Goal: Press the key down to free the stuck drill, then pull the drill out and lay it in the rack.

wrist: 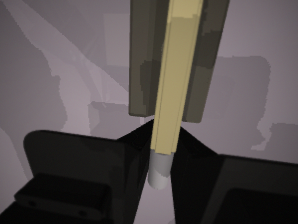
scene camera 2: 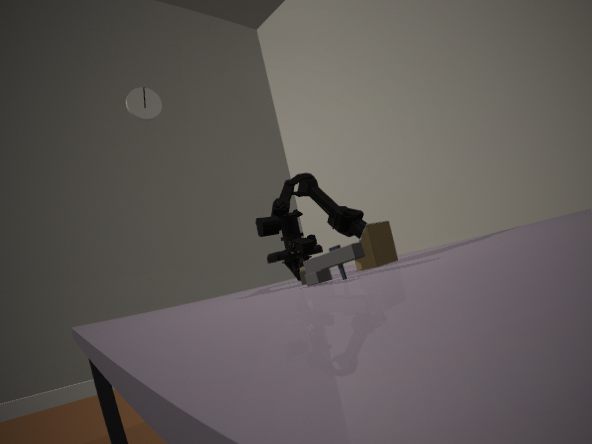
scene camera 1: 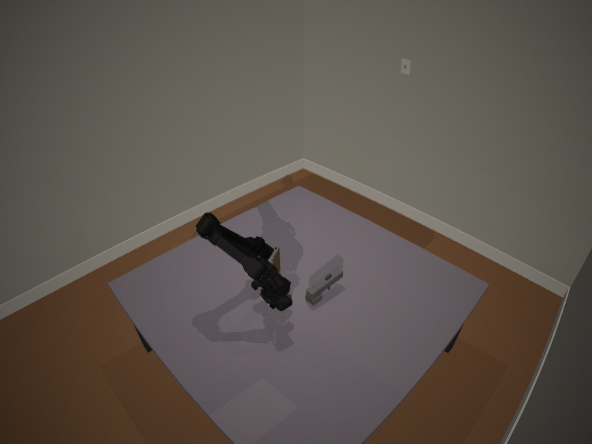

Path:
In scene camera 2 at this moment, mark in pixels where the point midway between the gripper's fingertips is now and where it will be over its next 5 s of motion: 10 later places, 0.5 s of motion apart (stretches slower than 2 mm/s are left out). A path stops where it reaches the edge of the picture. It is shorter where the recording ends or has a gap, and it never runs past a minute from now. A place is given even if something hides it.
My gripper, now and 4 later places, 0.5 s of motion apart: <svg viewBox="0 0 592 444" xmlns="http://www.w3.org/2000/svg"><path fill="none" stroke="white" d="M301 280L302 282L301 270L296 262L294 268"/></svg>

